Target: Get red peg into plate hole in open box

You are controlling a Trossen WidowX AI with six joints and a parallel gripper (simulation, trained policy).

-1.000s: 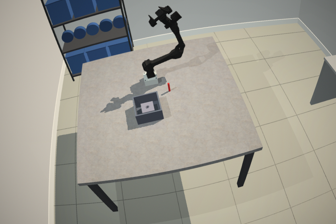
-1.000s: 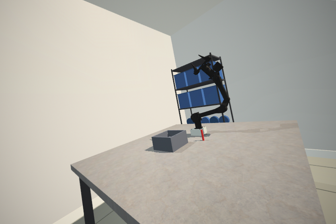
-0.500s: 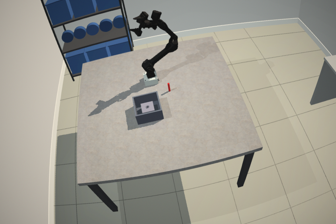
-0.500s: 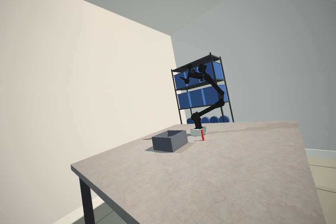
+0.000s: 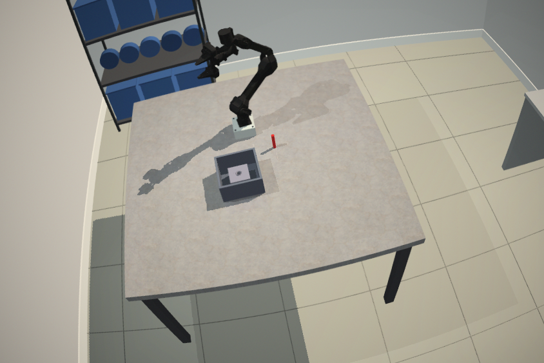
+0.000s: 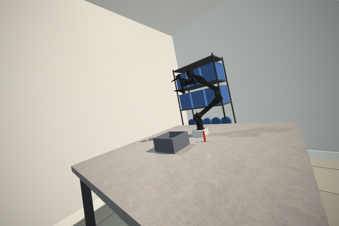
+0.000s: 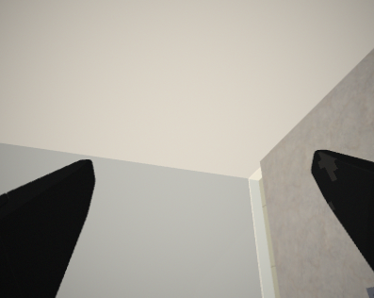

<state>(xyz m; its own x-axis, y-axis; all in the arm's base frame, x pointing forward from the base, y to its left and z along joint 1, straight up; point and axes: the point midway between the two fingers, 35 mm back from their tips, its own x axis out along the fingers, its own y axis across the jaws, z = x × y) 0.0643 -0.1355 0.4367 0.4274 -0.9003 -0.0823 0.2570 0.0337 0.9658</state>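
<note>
Right now my gripper tip is 10 cm short of the red peg, 26 cm to the right of it and 45 cm above it. Round my gripper tip: dark grey box (24 cm ahead, 5 cm to the left, 46 cm below); then plate (24 cm ahead, 5 cm to the left, 44 cm below).
</note>
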